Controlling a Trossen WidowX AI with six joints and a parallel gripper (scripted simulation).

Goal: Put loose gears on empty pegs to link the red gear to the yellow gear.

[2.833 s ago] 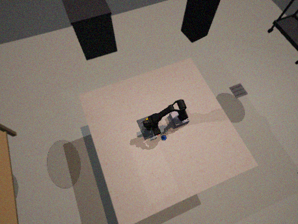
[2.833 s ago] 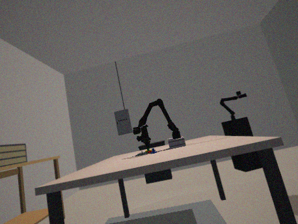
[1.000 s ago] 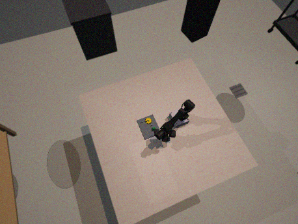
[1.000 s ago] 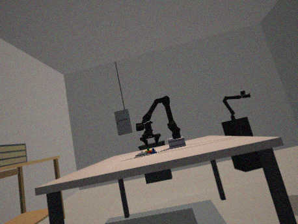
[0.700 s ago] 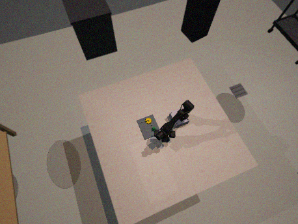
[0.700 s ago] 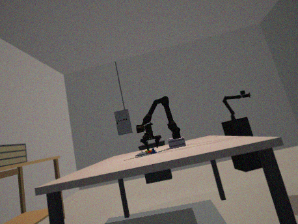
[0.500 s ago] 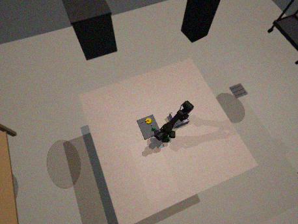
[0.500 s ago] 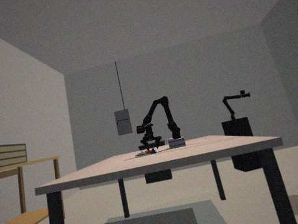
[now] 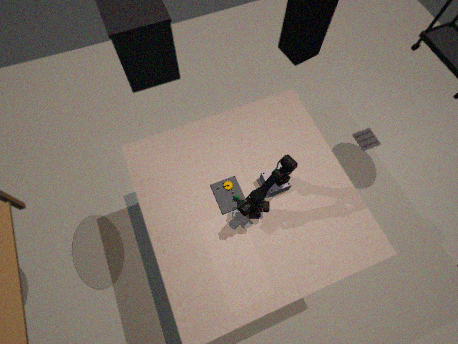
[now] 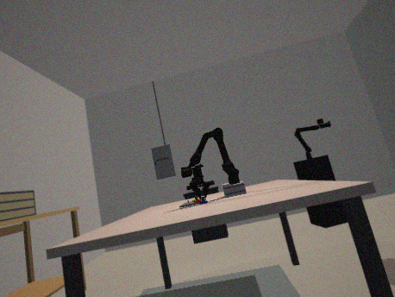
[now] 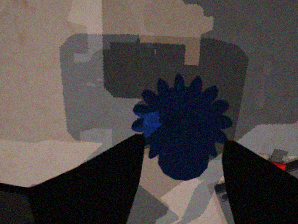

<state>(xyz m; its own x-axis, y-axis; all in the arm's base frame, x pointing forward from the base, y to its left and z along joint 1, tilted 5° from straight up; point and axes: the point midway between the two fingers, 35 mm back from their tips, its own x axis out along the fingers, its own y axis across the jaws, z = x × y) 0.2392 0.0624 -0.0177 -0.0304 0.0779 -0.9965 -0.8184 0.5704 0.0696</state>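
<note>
Now: the green gear 12 cm to the right of my gripper tip and 4 cm ahead of it. From my gripper tip the other things lie so: red gear 8 cm to the right, 3 cm ahead, 1 cm below; then dark blue gear 1 cm below; then red arrow 6 cm to the right, 2 cm below, 2 cm ahead.
</note>
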